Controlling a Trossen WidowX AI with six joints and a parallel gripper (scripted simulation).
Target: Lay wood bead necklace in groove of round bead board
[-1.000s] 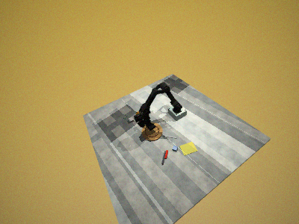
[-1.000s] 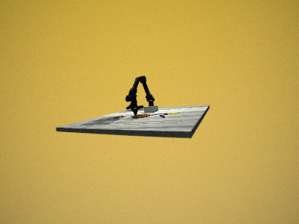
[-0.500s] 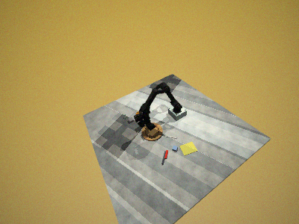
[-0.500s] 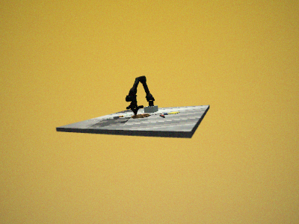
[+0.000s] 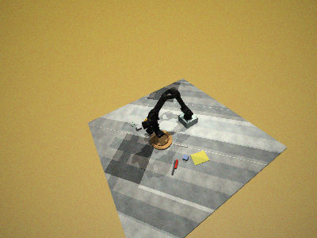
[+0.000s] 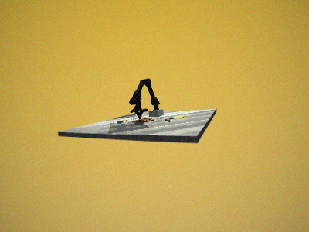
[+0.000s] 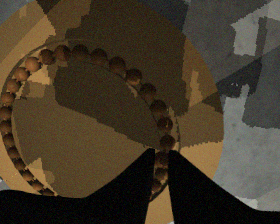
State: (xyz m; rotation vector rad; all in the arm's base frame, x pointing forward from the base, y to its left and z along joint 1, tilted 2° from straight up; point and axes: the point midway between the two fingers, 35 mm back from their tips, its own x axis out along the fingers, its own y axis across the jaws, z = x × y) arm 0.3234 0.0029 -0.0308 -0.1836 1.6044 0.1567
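The round bead board lies 6 cm to the left of my gripper tip, 2 cm behind it and 1 cm below it. Also, from my gripper tip: thin grey stick (18 cm to the left, 14 cm behind, 2 cm below); then red-handled tool (33 cm to the left, 2 cm behind, 1 cm below); then grey piece (17 cm to the right, 12 cm ahead, 1 cm below).
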